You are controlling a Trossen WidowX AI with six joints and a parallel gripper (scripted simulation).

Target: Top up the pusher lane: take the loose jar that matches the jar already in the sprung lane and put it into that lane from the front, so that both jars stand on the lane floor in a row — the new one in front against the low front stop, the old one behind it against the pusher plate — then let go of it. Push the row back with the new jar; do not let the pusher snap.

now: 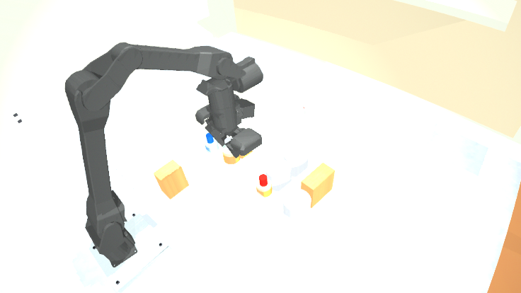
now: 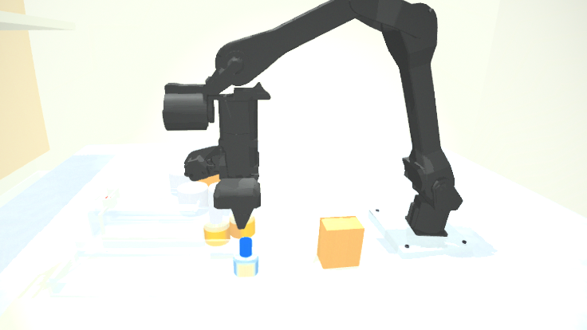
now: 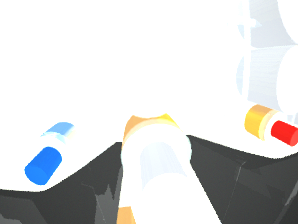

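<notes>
Right now my gripper tip is 8 cm to the right of the blue-capped jar, 1 cm past it and 1 cm above it. The rest, counted from my gripper tip: see-through lane 14 cm ahead, 3 cm below, 1 cm to the right.
</notes>
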